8 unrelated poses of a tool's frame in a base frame.
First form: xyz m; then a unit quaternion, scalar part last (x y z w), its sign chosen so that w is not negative.
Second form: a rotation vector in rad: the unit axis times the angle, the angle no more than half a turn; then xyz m. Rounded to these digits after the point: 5 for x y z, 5 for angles.
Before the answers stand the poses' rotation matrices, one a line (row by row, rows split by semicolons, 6 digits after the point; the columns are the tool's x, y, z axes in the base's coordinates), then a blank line. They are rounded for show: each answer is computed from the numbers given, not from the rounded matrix.
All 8 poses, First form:
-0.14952 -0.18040 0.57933 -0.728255 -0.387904 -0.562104 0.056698
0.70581 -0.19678 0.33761 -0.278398 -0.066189 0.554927 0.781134
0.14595 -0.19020 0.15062 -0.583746 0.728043 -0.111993 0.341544
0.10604 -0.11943 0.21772 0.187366 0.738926 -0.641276 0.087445
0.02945 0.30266 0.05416 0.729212 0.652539 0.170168 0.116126
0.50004 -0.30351 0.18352 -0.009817 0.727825 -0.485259 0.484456
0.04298 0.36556 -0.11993 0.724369 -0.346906 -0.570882 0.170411
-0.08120 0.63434 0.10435 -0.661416 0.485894 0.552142 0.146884
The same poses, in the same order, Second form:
0.067140 0.628726 0.774723; 0.501245 -0.692632 0.518666; 0.862696 0.353503 -0.361649
0.375351 -0.830090 -0.412386; 0.903798 0.229102 0.361472; -0.205576 -0.508392 0.836227
-0.085177 -0.773483 0.628068; -0.926485 0.293397 0.235678; -0.366566 -0.561821 -0.741611
-0.914495 0.389052 -0.111076; 0.164747 0.107317 -0.980480; -0.369538 -0.914943 -0.162236
0.090471 0.912157 0.399731; 0.991201 -0.121415 0.052722; 0.096624 0.391444 -0.915115
-0.530412 0.455883 0.714726; -0.484464 0.528854 -0.696856; -0.695671 -0.715879 -0.059652
0.107500 -0.308007 -0.945291; -0.697145 -0.701233 0.149204; -0.708825 0.642965 -0.290108
-0.081908 -0.804958 -0.587651; -0.480555 -0.484664 0.730868; -0.873131 0.342262 -0.347128

-2.20881 -1.17652 -1.70487 -0.14952 -0.18040 0.57933
-0.60134 -0.14297 1.19865 0.70581 -0.19678 0.33761
-1.51825 1.89355 -0.29128 0.14595 -0.19020 0.15062
0.55795 2.20044 -1.90965 0.10604 -0.11943 0.21772
2.13559 1.91105 0.49836 0.02945 0.30266 0.05416
-0.02390 1.77220 -1.18157 0.50004 -0.30351 0.18352
2.05768 -0.98544 -1.62168 0.04298 0.36556 -0.11993
-1.90354 1.39839 1.58905 -0.08120 0.63434 0.10435

